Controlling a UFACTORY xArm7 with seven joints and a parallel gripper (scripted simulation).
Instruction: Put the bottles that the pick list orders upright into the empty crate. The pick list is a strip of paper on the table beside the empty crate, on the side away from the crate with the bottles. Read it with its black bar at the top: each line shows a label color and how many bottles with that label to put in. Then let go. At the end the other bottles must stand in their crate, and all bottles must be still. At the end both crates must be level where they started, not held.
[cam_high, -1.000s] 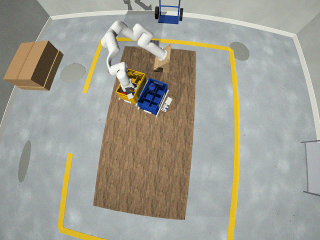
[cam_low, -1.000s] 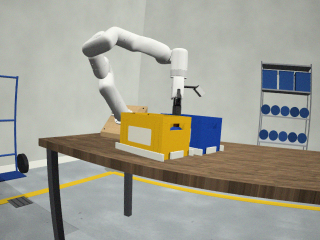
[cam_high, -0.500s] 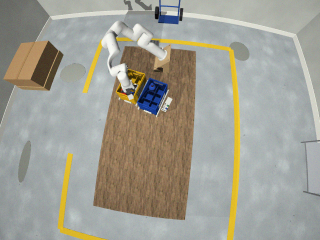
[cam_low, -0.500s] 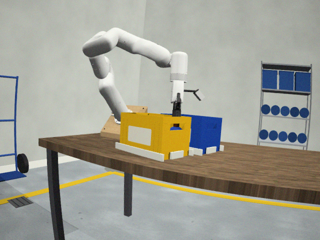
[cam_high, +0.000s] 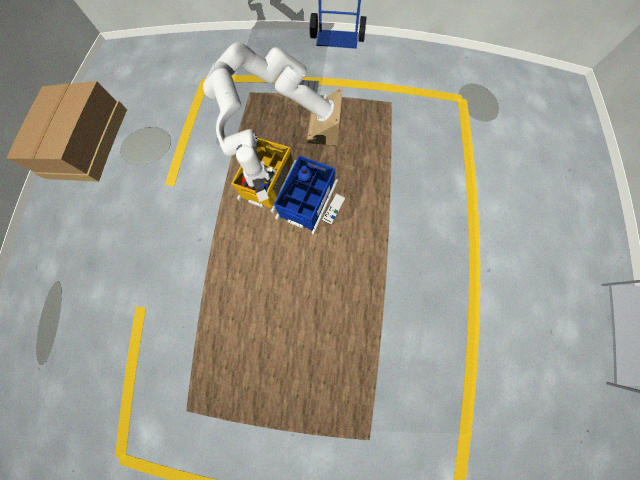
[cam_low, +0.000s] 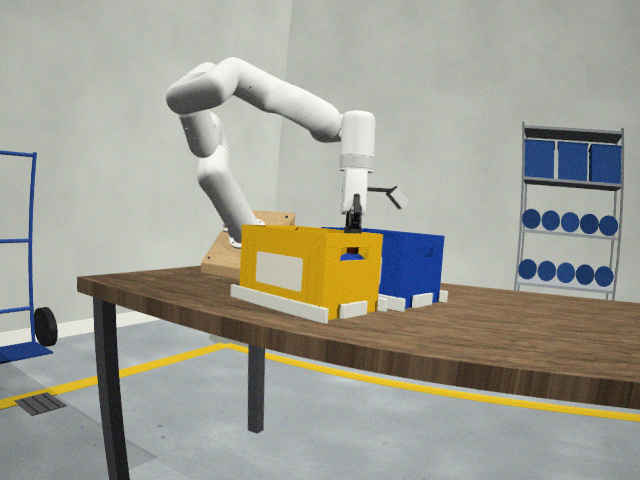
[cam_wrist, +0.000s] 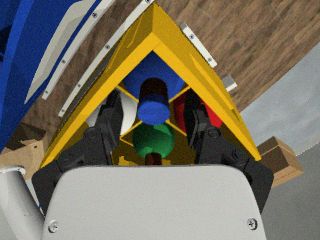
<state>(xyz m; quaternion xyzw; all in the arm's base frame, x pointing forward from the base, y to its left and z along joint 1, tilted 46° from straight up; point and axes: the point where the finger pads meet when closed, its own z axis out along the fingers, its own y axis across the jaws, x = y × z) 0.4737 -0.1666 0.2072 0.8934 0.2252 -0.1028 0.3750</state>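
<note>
Right now my hand is 7 cm above the blue-label bottle. Also, from my hand: white-label bottle (8 cm behind, 3 cm to the left, 7 cm below); then red-label bottle (2 cm behind, 9 cm to the right, 7 cm below); then yellow crate (10 cm behind, 2 cm to the right, 8 cm below).
</note>
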